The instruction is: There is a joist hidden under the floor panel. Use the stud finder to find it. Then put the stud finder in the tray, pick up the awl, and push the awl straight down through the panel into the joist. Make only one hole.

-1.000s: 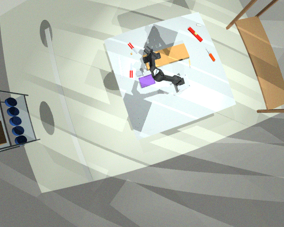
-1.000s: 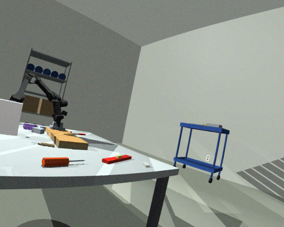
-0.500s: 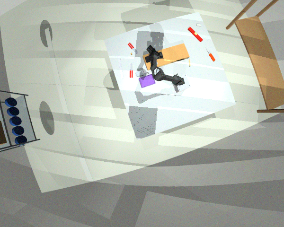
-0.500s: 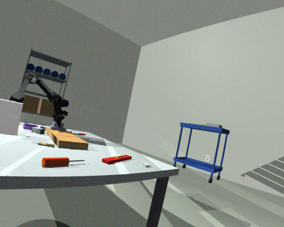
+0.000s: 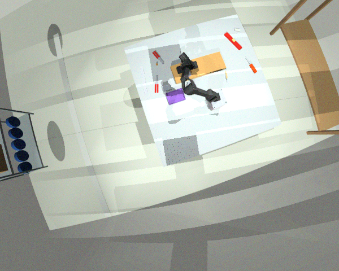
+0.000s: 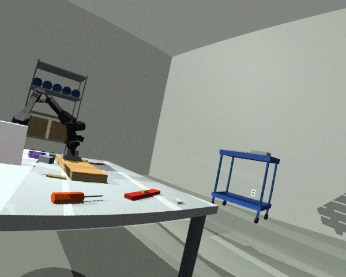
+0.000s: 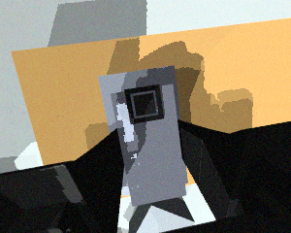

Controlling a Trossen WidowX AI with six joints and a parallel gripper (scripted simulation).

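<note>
My gripper tip is 210 mm past the purple tray, 160 mm to the right of it and 50 mm above it. Also, from my gripper tip: grey stud finder 10 mm ahead, 20 mm above; then awl 160 mm behind, 390 mm to the right, 60 mm below; then red level 210 mm ahead, 600 mm to the right, 50 mm below.
</note>
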